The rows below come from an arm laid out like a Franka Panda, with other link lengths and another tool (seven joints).
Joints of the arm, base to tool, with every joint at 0 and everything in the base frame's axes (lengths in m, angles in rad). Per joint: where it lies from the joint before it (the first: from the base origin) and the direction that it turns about. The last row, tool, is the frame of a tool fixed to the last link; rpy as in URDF.
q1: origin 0 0 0.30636 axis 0 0 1
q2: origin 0 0 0 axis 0 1 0
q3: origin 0 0 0.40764 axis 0 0 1
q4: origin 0.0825 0 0 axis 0 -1 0
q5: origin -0.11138 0 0.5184 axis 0 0 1
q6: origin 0 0 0 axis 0 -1 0
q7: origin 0.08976 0 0 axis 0 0 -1
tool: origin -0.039 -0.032 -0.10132 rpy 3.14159 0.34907 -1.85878
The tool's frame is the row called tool.
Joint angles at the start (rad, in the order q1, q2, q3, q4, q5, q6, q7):
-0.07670 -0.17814 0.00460 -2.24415 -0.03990 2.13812 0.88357
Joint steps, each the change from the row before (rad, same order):
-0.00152 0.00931 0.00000 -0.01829 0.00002 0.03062 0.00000
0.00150 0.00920 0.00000 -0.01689 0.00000 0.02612 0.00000
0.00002 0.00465 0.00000 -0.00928 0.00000 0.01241 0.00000
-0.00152 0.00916 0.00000 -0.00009 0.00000 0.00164 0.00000
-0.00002 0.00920 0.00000 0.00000 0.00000 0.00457 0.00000
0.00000 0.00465 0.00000 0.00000 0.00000 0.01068 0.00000
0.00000 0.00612 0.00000 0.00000 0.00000 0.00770 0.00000
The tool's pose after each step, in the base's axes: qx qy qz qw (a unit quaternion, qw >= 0); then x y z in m. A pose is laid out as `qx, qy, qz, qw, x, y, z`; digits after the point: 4 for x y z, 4 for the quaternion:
-0.1742, 0.9636, 0.0047, 0.2029, 0.5642, -0.0341, 0.4614
-0.1753, 0.9634, 0.0052, 0.2029, 0.5637, -0.0331, 0.4482
-0.1755, 0.9635, 0.0056, 0.2022, 0.5630, -0.0330, 0.4411
-0.1747, 0.9644, 0.0064, 0.1986, 0.5643, -0.0340, 0.4359
-0.1747, 0.9648, 0.0071, 0.1965, 0.5659, -0.0341, 0.4309
-0.1749, 0.9642, 0.0065, 0.1993, 0.5675, -0.0342, 0.4288
-0.1750, 0.9640, 0.0064, 0.2001, 0.5690, -0.0343, 0.4257

